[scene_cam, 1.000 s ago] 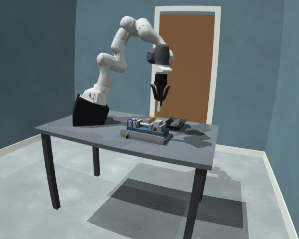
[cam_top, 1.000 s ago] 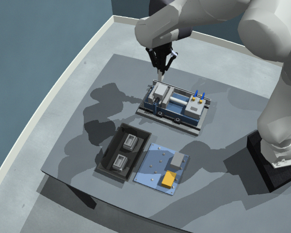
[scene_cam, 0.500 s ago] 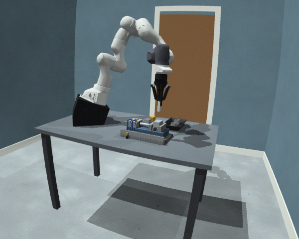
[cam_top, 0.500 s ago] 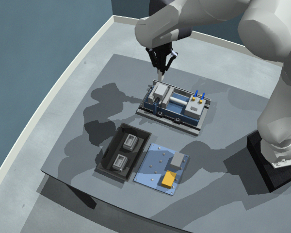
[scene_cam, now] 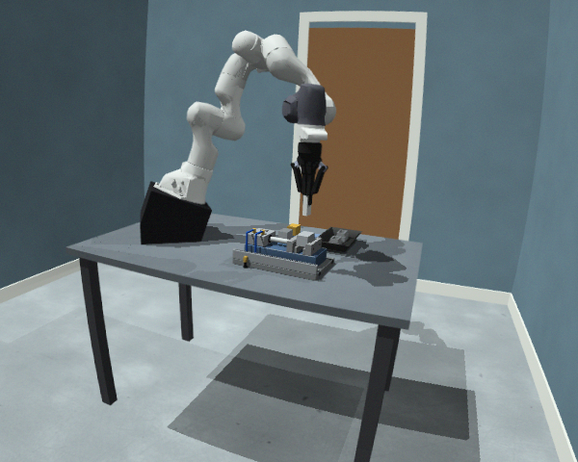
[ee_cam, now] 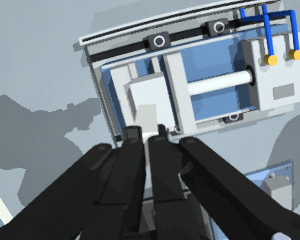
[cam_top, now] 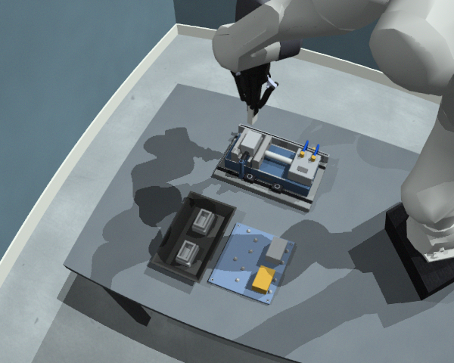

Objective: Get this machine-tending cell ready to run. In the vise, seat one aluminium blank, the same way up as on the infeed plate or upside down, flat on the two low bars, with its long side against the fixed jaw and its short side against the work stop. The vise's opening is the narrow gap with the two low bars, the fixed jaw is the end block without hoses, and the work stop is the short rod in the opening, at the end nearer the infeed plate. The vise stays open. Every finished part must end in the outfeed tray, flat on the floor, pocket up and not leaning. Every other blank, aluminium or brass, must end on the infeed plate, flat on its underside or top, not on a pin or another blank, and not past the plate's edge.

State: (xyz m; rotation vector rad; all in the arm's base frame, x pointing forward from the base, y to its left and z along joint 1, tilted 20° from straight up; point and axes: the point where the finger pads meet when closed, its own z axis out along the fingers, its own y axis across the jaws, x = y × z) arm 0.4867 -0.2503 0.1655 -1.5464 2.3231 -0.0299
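The fixed jaw lies 30 mm ahead of my hand and 140 mm below it. Also, from my hand: vise: 70 mm behind, 20 mm to the left, 170 mm below; then vise hose block: 160 mm behind, 40 mm to the left, 140 mm below; then moving jaw: 30 mm behind, 20 mm to the left, 140 mm below.
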